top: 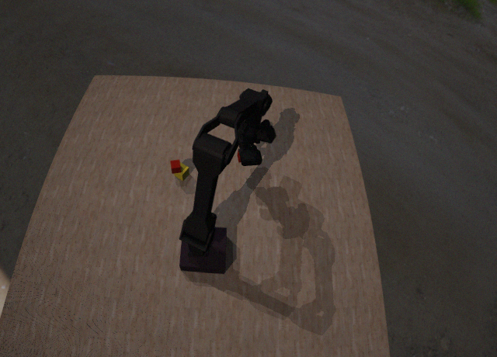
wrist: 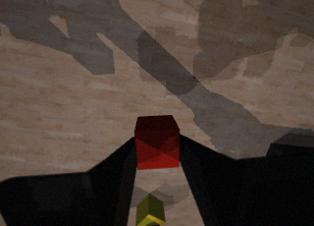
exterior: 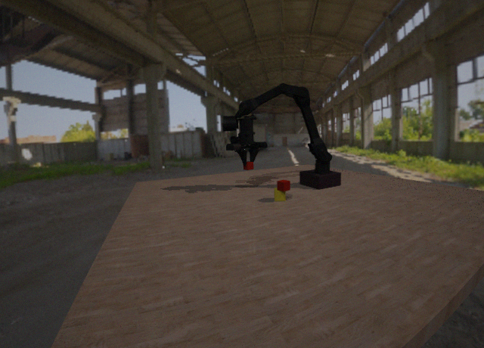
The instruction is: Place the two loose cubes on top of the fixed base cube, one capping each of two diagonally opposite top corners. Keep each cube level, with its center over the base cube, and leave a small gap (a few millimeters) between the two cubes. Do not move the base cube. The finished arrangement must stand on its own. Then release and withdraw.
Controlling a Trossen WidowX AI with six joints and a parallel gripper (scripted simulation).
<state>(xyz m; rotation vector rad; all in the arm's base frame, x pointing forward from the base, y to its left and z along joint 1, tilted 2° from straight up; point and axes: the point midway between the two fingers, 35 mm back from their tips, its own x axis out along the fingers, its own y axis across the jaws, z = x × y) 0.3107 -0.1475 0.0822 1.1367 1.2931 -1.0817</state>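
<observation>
The yellow cube is 20 mm behind my gripper tip, 210 mm to the left of it and 90 mm below it.
</observation>
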